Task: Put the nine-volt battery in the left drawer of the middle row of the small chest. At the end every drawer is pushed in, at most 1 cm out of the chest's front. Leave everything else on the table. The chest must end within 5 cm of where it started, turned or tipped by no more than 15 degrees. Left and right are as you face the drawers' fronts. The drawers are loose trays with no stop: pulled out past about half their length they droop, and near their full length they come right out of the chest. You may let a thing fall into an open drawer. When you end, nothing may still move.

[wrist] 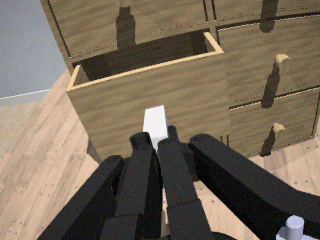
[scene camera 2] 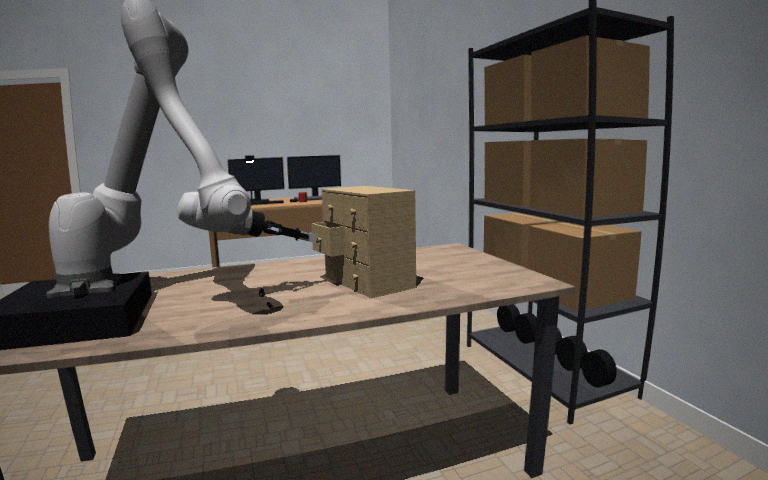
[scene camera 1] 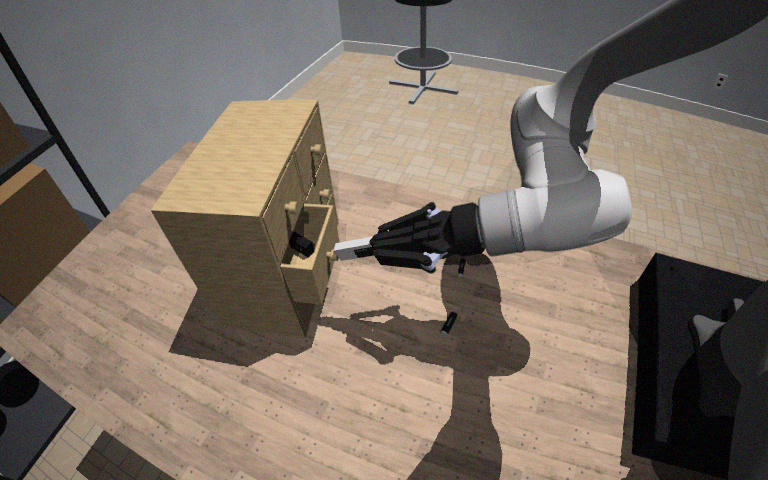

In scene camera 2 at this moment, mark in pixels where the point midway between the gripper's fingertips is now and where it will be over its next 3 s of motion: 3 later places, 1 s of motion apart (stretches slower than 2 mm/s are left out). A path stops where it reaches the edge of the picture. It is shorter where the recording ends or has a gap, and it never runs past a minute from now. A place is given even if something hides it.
The gripper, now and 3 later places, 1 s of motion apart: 315, 238; 326, 237; 325, 238; 304, 237
